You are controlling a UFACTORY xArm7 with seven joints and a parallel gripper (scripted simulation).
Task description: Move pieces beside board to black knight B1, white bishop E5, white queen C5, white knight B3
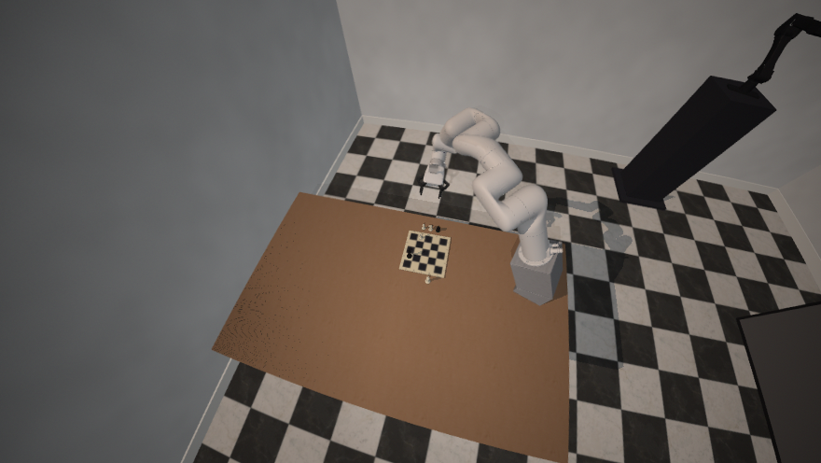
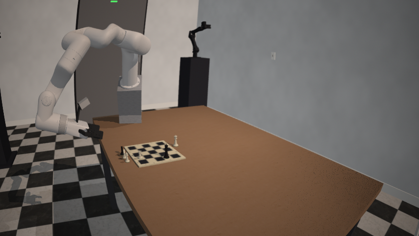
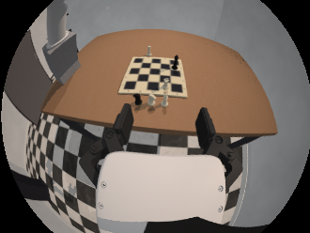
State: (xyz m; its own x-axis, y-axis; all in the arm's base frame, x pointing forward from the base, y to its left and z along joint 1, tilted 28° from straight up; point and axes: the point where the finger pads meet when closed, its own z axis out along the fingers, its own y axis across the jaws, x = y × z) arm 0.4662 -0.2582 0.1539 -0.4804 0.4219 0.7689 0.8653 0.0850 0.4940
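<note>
Now: hand 13 cm above the black knight, 12 cm to the right of it and 7 cm past it. From my hand the other things lie so: chessboard: 25 cm to the left, 14 cm below, 3 cm behind.
</note>
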